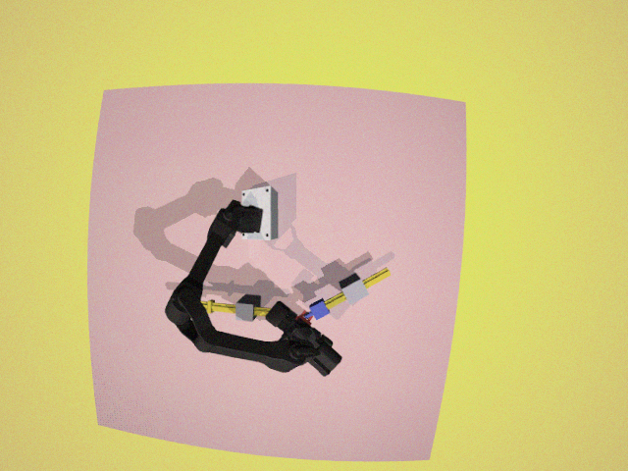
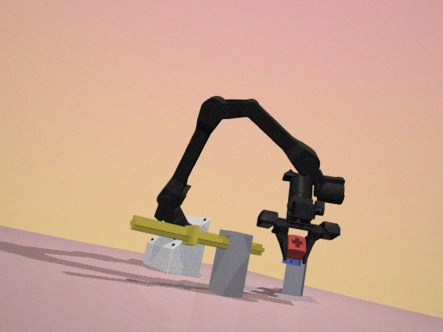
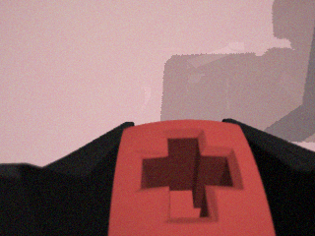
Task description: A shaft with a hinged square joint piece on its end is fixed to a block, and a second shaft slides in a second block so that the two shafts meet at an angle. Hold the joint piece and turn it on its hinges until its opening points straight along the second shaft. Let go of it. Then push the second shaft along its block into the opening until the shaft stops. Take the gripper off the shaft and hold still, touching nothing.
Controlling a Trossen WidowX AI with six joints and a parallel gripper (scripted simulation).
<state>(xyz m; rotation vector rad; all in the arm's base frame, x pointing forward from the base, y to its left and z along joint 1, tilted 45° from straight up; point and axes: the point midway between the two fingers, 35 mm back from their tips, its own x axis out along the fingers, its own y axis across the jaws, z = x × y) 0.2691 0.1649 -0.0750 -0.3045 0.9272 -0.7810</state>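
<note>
Now: gripper tip 2 cm past the red joint piece, 1 cm to the right of it and 3 cm below it.
</note>
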